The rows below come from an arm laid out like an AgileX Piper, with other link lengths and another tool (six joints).
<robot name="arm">
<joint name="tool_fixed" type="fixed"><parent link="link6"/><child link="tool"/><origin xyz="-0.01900 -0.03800 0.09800" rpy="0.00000 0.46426 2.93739"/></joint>
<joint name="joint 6" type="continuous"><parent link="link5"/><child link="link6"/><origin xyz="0.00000 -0.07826 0.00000" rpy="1.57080 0.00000 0.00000"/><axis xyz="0 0 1"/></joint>
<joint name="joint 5" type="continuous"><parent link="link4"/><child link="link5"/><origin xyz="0.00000 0.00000 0.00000" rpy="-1.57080 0.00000 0.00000"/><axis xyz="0 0 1"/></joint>
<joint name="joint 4" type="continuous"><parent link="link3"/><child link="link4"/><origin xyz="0.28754 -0.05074 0.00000" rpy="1.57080 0.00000 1.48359"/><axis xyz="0 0 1"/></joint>
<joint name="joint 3" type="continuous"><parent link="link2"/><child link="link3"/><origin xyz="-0.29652 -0.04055 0.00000" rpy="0.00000 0.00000 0.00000"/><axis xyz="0 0 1"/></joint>
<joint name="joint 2" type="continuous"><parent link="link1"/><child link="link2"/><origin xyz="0.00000 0.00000 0.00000" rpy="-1.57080 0.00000 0.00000"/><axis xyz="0 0 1"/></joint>
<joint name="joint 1" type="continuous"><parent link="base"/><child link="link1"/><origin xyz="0.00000 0.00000 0.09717" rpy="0.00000 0.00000 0.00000"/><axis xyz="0 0 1"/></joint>
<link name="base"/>
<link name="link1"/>
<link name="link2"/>
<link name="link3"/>
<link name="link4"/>
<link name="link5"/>
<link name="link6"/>
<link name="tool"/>
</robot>
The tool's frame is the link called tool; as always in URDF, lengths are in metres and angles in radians. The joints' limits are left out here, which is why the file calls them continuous.
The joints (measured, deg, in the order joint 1, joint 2, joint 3, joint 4, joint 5, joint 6), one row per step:
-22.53, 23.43, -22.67, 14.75, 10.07, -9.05
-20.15, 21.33, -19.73, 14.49, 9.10, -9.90
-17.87, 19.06, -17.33, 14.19, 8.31, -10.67
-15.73, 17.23, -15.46, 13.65, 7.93, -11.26
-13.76, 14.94, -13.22, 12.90, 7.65, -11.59
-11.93, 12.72, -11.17, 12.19, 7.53, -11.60
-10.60, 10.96, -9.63, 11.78, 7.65, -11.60
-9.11, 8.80, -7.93, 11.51, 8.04, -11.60
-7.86, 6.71, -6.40, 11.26, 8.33, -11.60
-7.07, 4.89, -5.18, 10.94, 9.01, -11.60
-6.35, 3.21, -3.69, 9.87, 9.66, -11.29
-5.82, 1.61, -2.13, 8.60, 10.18, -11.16
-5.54, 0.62, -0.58, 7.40, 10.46, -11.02
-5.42, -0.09, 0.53, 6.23, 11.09, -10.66
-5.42, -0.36, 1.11, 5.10, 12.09, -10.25
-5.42, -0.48, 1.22, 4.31, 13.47, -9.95
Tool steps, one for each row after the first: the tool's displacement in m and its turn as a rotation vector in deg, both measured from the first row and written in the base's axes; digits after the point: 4 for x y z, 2 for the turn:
-0.0004, 0.0088, -0.0127, -1.06, 0.27, 2.20
-0.0020, 0.0174, -0.0211, -2.29, -0.01, 4.33
-0.0027, 0.0252, -0.0282, -3.46, -0.02, 6.39
-0.0048, 0.0324, -0.0372, -4.59, -0.06, 8.28
-0.0068, 0.0390, -0.0459, -5.36, -0.20, 10.04
-0.0084, 0.0437, -0.0528, -5.78, -0.24, 11.37
-0.0104, 0.0491, -0.0609, -6.07, -0.32, 12.92
-0.0125, 0.0534, -0.0676, -6.38, -0.59, 14.19
-0.0143, 0.0565, -0.0738, -6.68, -0.49, 15.09
-0.0156, 0.0589, -0.0825, -7.31, 0.10, 15.84
-0.0166, 0.0606, -0.0913, -8.31, 0.81, 16.37
-0.0166, 0.0613, -0.1013, -9.14, 1.87, 16.63
-0.0167, 0.0615, -0.1097, -9.69, 3.06, 16.77
-0.0166, 0.0614, -0.1163, -10.09, 4.52, 16.83
-0.0168, 0.0614, -0.1209, -10.25, 5.97, 16.95

